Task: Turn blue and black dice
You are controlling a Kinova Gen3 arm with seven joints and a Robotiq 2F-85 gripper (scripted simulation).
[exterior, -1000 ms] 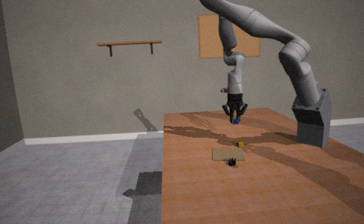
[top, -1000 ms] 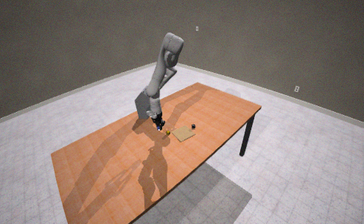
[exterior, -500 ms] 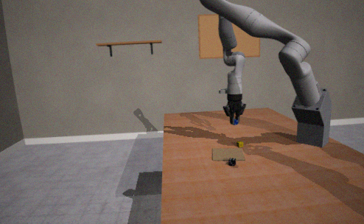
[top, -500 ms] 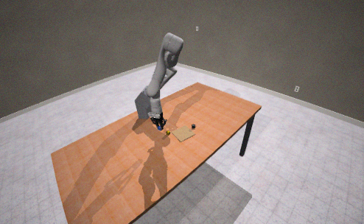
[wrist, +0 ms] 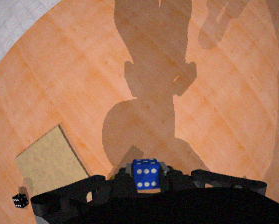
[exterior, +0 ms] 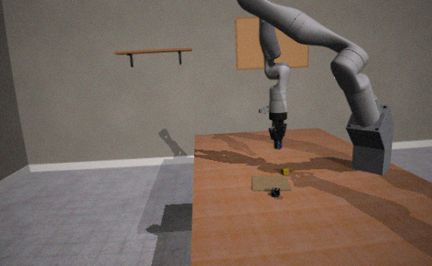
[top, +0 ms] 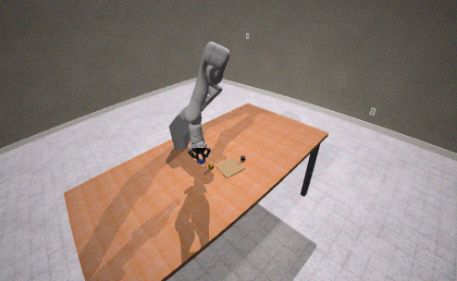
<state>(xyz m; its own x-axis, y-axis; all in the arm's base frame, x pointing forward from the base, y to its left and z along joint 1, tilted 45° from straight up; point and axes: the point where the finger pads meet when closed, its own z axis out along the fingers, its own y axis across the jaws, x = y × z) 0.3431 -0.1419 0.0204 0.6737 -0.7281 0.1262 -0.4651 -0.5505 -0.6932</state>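
The yellow die lies 100 mm below my hand, 70 mm to the left of it and 20 mm behind it. Round my hand: blue die 10 mm below; then tan mat 170 mm to the left, 110 mm below, 60 mm ahead; then black die 280 mm to the left, 100 mm below, 60 mm ahead.
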